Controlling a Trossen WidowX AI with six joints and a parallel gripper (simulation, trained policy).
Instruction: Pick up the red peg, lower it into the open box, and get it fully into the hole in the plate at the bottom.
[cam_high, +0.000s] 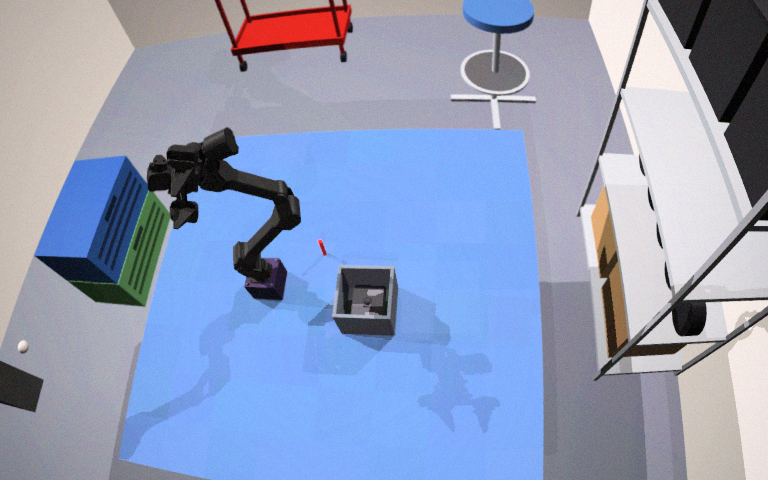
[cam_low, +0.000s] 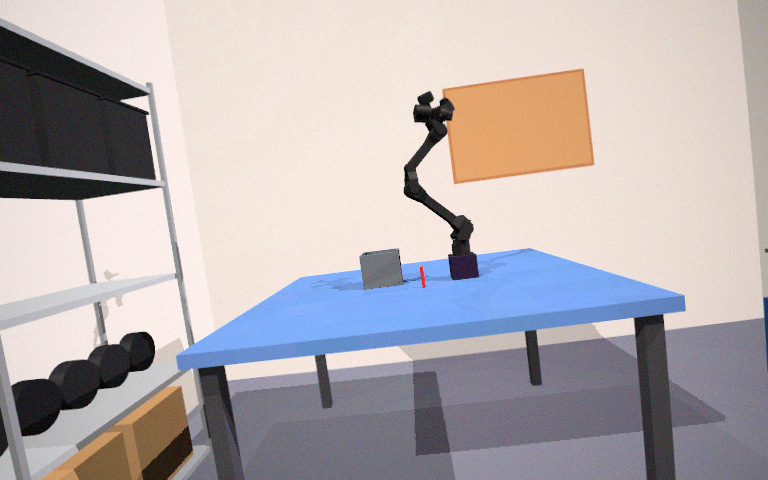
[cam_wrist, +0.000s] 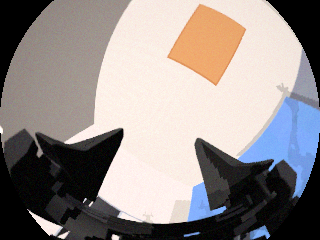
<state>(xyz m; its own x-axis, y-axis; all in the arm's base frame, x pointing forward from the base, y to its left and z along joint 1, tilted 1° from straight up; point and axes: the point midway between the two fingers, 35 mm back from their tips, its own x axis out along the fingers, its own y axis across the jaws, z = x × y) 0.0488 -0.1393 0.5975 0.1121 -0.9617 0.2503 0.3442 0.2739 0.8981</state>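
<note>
Now: the red peg 14 cm ahead of my gripper tip, 28 cm to the left of it and 66 cm below it. The rest, counted from my gripper tip: plate (29 cm ahead, 8 cm to the left, 65 cm below).
</note>
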